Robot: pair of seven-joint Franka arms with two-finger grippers.
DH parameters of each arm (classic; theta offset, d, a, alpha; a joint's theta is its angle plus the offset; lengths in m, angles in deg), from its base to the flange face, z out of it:
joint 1: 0 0.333 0 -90
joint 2: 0 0 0 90
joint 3: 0 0.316 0.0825 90
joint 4: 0 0 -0.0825 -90
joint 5: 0 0.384 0 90
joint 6: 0 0 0.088 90
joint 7: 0 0.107 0 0
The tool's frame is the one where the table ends.
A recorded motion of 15 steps. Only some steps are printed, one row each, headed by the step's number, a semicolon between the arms.
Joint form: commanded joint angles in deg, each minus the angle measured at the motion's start. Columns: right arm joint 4, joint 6, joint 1, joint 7, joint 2, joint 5, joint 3; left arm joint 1, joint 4, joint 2, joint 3, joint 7, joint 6, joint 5.
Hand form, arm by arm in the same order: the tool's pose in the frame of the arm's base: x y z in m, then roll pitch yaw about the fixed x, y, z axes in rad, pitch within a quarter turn. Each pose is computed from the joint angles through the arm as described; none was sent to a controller.
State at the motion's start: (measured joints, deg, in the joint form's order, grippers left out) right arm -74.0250 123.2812 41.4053 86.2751 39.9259 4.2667 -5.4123; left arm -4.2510 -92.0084 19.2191 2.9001 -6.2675 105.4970 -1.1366
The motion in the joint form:
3: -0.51 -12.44 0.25 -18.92 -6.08 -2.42 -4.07; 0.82 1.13 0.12 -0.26 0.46 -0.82 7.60
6: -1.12 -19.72 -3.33 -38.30 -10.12 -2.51 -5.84; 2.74 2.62 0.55 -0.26 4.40 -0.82 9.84
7: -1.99 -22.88 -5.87 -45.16 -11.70 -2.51 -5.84; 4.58 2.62 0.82 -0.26 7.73 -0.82 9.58
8: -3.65 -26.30 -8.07 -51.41 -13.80 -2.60 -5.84; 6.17 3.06 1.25 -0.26 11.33 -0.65 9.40
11: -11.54 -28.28 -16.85 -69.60 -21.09 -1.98 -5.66; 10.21 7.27 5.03 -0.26 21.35 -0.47 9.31
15: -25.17 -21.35 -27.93 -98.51 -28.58 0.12 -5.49; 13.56 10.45 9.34 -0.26 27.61 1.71 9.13
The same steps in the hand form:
3: 0.5994 0.4116 0.4077 -3.1190 -0.0758 -0.5957; 0.6488 -0.0030 0.4344 -3.0106 0.0855 0.0574
6: 0.6149 0.3459 0.4429 3.0851 -0.0399 -0.3508; 0.6537 0.0217 0.4421 -2.9795 0.0760 0.0121
7: 0.6204 0.3122 0.4501 3.0560 0.0027 -0.2802; 0.6532 0.0423 0.4390 -2.9885 0.0897 -0.0123
8: 0.6193 0.2802 0.4567 3.0307 0.0577 -0.2166; 0.6541 0.0602 0.4379 -2.9968 0.0956 -0.0467
11: 0.6188 0.1681 0.4731 3.0734 0.1444 -0.0621; 0.6670 0.1078 0.4287 -3.0113 0.1094 -0.1512
15: 0.6010 0.0403 0.4522 -3.0762 0.1359 0.2425; 0.6791 0.1489 0.4064 -3.0183 0.1059 -0.2072

